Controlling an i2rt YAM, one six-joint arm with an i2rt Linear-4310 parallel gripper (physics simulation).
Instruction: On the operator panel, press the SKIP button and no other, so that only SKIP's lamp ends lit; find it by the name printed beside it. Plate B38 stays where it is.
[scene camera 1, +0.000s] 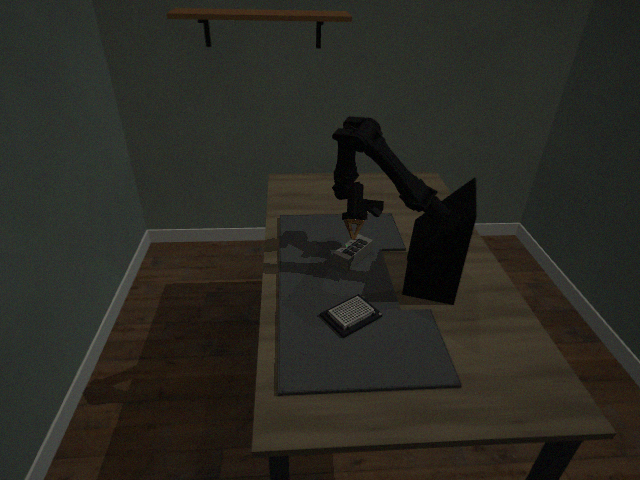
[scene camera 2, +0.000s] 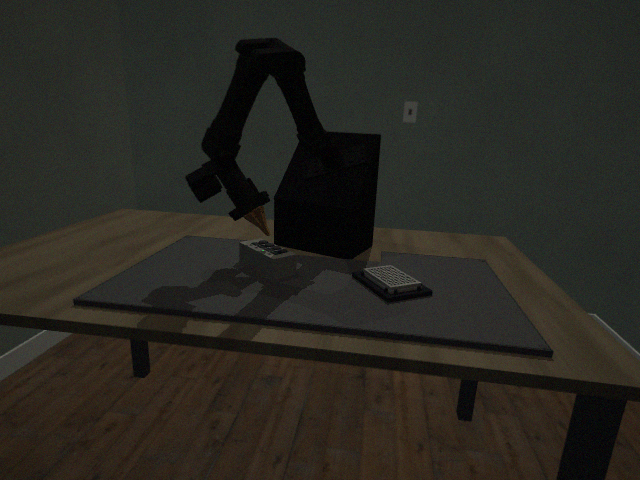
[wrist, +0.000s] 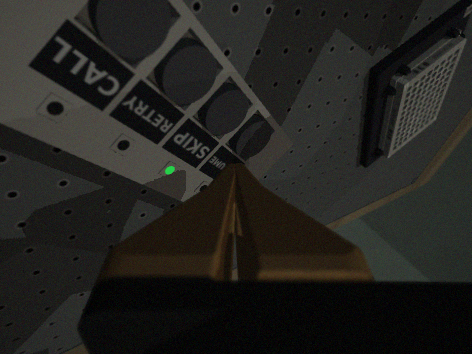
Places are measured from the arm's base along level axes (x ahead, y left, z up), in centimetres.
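Pixels of known places: gripper, between the fingertips: (scene camera 1: 353, 239) (scene camera 2: 269, 235) (wrist: 235, 176); arm's base, origin of its link: (scene camera 1: 444, 218) (scene camera 2: 334, 163).
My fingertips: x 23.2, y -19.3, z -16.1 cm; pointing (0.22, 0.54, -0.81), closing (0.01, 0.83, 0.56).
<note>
Ahead of a thing's pixels: the offset from my fingertips to its top centre. "spot": to the spot under its first point. Level surfaces: height alone.
The operator panel {dx -0.6, dy -0.6, dz -3.2 cm} (scene camera 1: 360, 254) (scene camera 2: 262, 251) is a pale box with a row of round dark buttons. In the wrist view the labels CALL, RETRY, SKIP and a partly hidden one ending in UME show. The SKIP button {dx -0.3, dy +1.8, dz -3.2 cm} (wrist: 226, 111) sits beside its label {spot: dx +0.7, dy -0.3, dz -3.5 cm} (wrist: 189, 143), and SKIP's lamp {dx +1.8, dy -1.5, dz -3.5 cm} (wrist: 170, 170) is lit green. The CALL lamp {dx -3.2, dy -4.8, dz -3.5 cm} (wrist: 55, 108) and RETRY lamp {dx -0.7, dy -3.1, dz -3.5 cm} (wrist: 123, 145) are dark; the last lamp {dx +4.3, dy +0.1, dz -3.5 cm} (wrist: 203, 188) is partly hidden and looks dark. My gripper (scene camera 1: 354, 237) (scene camera 2: 268, 234) (wrist: 235, 176) is shut and empty, a little above the panel. Plate B38 {dx +12.3, dy +28.9, dz -6.2 cm} (scene camera 1: 351, 311) (scene camera 2: 392, 277) (wrist: 425, 100) lies in its dark holder.
The panel and the plate's dark holder (scene camera 1: 343, 332) (scene camera 2: 391, 296) (wrist: 371, 115) stand on a grey perforated mat {dz -8.8 cm} (scene camera 1: 330, 366) (scene camera 2: 465, 325) on the wooden table {dz -10.1 cm} (scene camera 1: 516, 392) (scene camera 2: 46, 258). The arm's black base (scene camera 1: 439, 258) (scene camera 2: 325, 217) stands beside the mat.
</note>
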